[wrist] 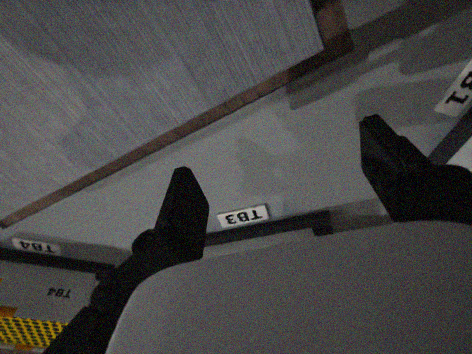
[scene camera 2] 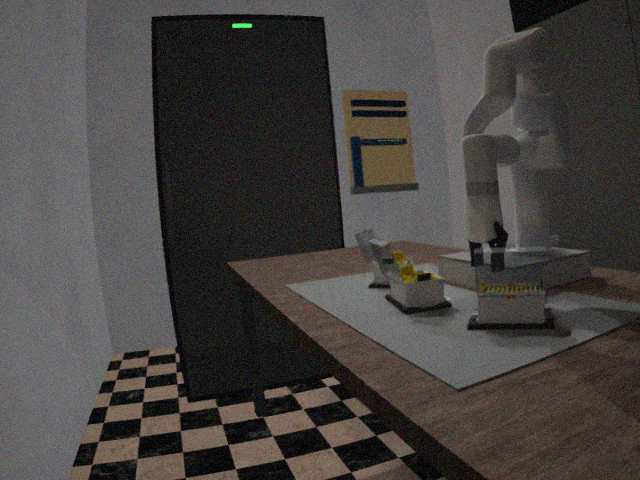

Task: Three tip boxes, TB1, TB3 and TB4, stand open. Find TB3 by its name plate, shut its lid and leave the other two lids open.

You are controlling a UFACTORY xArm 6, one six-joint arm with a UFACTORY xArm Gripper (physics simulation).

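Frame: origin at the arm's base, x ahead, y left, z up, level; millimetres.
Seen in the pictures: gripper, fingertip midpoint: [wrist: 274, 166] [scene camera 2: 487, 268].
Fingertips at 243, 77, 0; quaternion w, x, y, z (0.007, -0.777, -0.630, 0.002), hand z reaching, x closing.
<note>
Pixels of each thing's top centre, then the offset from my fingertips to it, as dx, dy, dz. "pt": a spot on its surface instead. Level surfaces: height alone.
- TB3 name plate, surface spot: [wrist: 243, 215] pt +78, -62, -63
- box TB3, surface spot: [wrist: 270, 241] pt +108, -50, -49
- Box TB4, middle of its top: [wrist: 6, 334] [scene camera 2: 397, 258] +52, -314, +1
- TB1 plate, surface spot: [wrist: 456, 96] pt +50, +116, -63
- middle box, surface spot: [scene camera 2: 417, 292] pt +176, -25, -27
- front box, middle of its top: [scene camera 2: 511, 284] +84, +163, +1
- grey mat, its level: dz -65
- wooden table, its level: dz -67
The TB3 name plate [wrist: 243, 215] lies in front of a dark base edge; a pale strip of box TB3 [wrist: 270, 241] shows, the rest hidden by the gripper body. Box TB4 [wrist: 30, 287] with yellow tips is at lower left, its plate [wrist: 36, 245] above. The TB1 plate [wrist: 456, 96] is at the right edge. In the scene view, a back box [scene camera 2: 379, 275], a middle box [scene camera 2: 417, 292] and a front box [scene camera 2: 511, 308] stand open; their labels cannot be read there. My gripper [scene camera 2: 486, 266] [wrist: 274, 166] is open and empty, fingertips over the surface beyond TB3's plate.
A low, wide white case [scene camera 2: 566, 268] stands behind the boxes. A wood-edged panel [wrist: 150, 75] fills the upper left of the wrist view. The boxes stand on a grey mat [scene camera 2: 444, 356] on the wooden table [scene camera 2: 542, 413]. A clear lid rises above the front box.
</note>
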